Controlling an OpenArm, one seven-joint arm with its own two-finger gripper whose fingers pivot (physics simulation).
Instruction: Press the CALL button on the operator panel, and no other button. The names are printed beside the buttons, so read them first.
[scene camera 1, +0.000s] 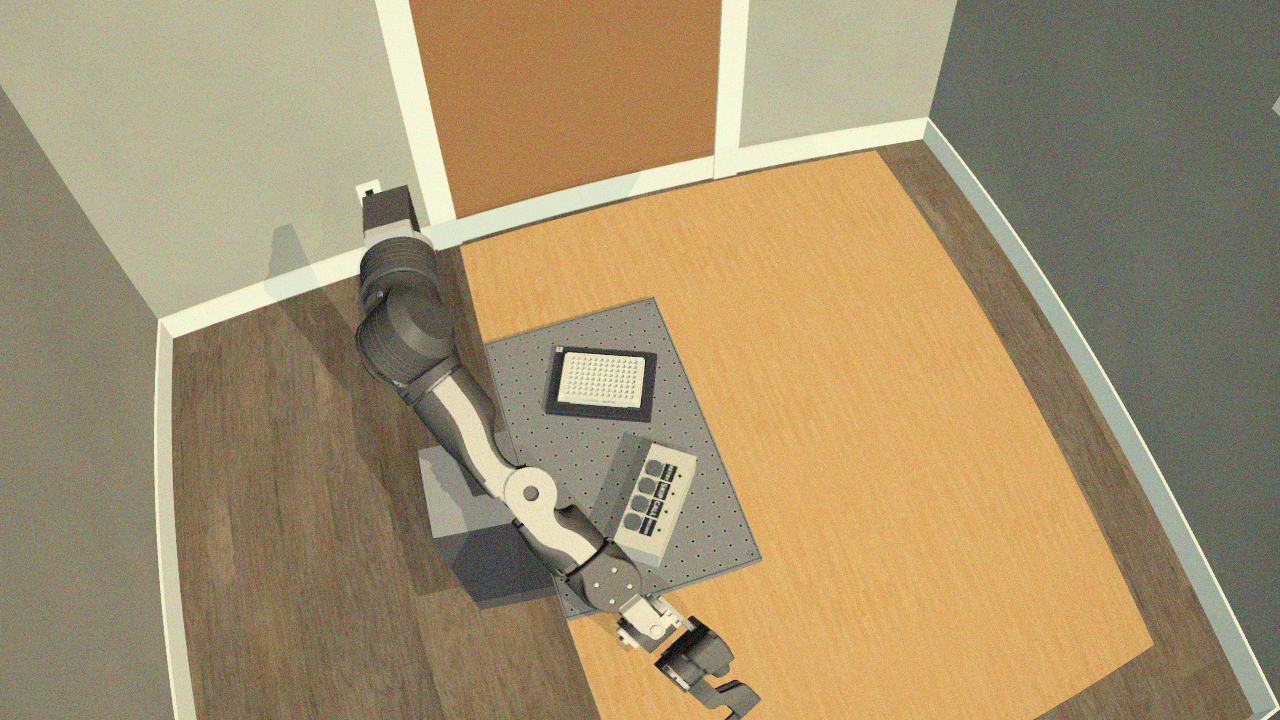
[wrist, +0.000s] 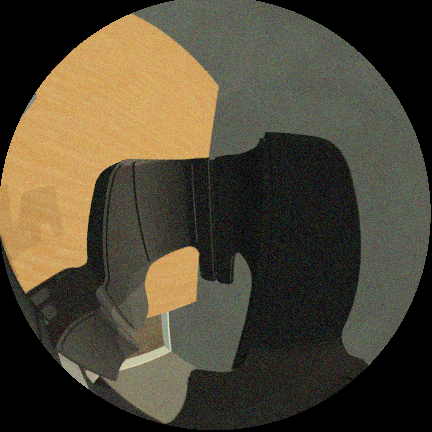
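The operator panel (scene camera 1: 679, 501), a pale sloped box, sits on the grey perforated board (scene camera 1: 707, 528) in the scene view. It has a row of round grey buttons with dark labels beside them. The label third from the top seems to read CALL, beside the CALL button (scene camera 1: 639, 502); the other labels are too small to read surely. My gripper (scene camera 1: 741, 697) (wrist: 221, 221) is shut and empty, its fingertips together in the wrist view. It hangs beyond the board's lower edge, below and right of the panel, apart from it. The panel does not show in the wrist view.
A white well plate (scene camera 1: 601, 380) lies in a dark tray (scene camera 1: 597, 414) on the board, above the panel in the scene view. A grey block (scene camera 1: 501, 564) stands under the arm at the board's left edge. The board lies on a light wood surface (scene camera 1: 877, 402) (wrist: 125, 90).
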